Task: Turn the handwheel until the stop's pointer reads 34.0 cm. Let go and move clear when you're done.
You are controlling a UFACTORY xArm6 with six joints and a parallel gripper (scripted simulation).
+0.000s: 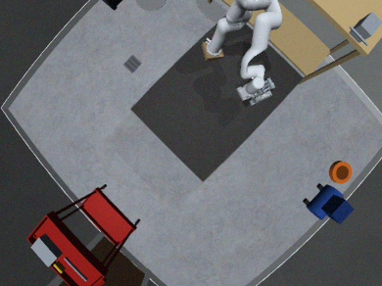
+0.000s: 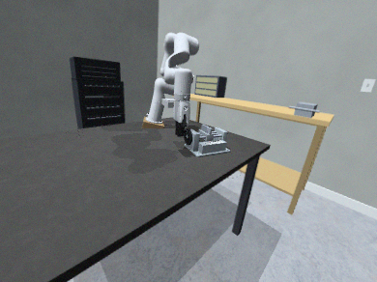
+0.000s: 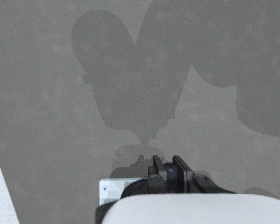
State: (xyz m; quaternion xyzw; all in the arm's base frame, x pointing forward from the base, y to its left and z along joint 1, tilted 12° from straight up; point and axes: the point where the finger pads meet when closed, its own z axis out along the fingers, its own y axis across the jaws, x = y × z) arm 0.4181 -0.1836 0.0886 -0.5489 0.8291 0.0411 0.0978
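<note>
My hand is 10 mm short of the handwheel, 20 mm to the right of it and 10 mm above it. Round my hand: upright knob: 10 mm to the left; then sliding stop: 80 mm ahead, 120 mm to the left, 10 mm below.
</note>
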